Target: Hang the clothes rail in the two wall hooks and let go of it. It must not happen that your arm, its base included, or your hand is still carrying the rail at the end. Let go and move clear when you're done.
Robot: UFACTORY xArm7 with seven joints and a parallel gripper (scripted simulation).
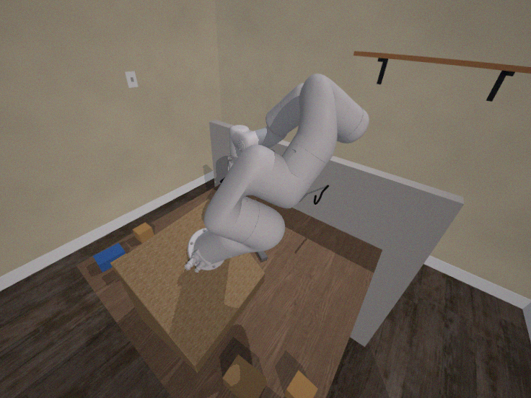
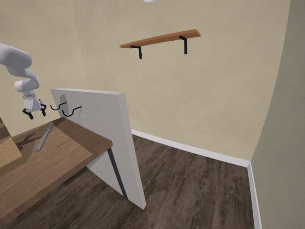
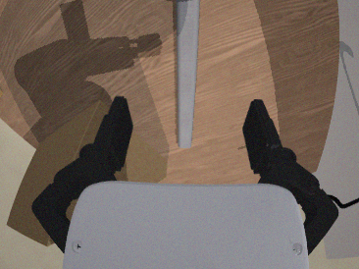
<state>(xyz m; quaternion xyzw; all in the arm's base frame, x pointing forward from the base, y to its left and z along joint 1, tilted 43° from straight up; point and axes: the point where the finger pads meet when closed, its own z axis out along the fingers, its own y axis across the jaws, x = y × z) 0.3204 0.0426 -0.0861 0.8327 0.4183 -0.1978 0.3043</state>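
My gripper is now 16 cm above the grey clothes rail. The rest, counted from my hand: white wall panel: 39 cm below, 25 cm ahead, 18 cm to the right.
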